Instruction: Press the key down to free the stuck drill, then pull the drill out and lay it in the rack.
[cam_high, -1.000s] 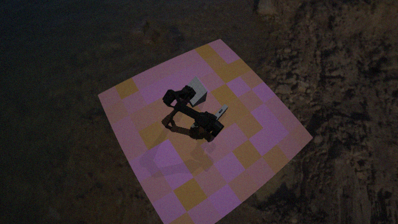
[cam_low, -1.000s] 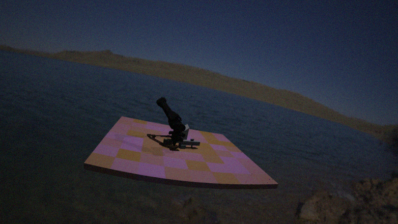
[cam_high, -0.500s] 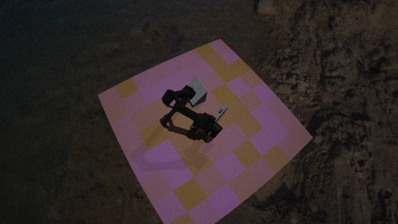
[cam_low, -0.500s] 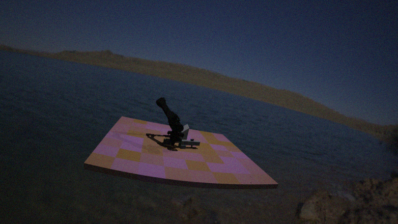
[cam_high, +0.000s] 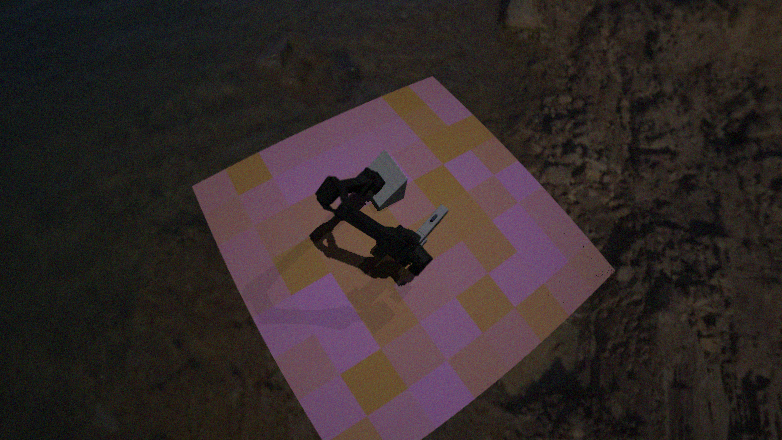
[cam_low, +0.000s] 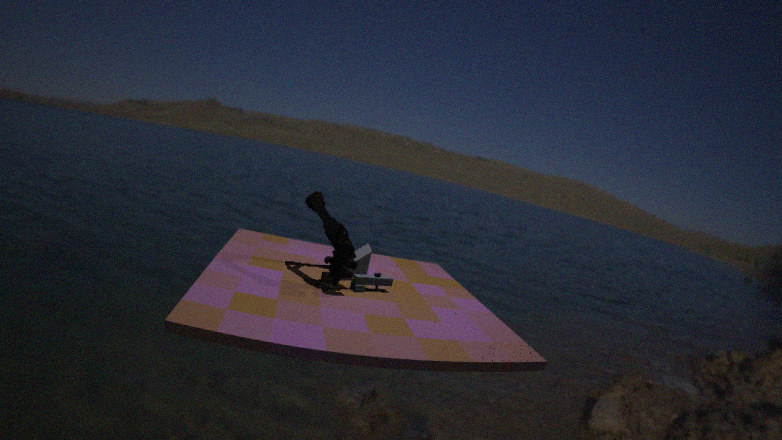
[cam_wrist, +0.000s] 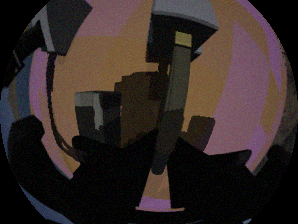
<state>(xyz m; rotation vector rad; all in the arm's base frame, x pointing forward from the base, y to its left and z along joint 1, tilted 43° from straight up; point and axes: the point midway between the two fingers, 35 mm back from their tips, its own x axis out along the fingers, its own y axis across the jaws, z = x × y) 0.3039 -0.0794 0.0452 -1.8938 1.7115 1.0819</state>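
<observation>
The drill is 10 mm behind my gripper tip, 40 mm to the left of it and 30 mm above it. Also, from my gripper tip: light grey housing: 50 mm behind, 160 mm to the left, 30 mm above; then grey-green block: 70 mm behind, 20 mm to the right, 10 mm above.
</observation>
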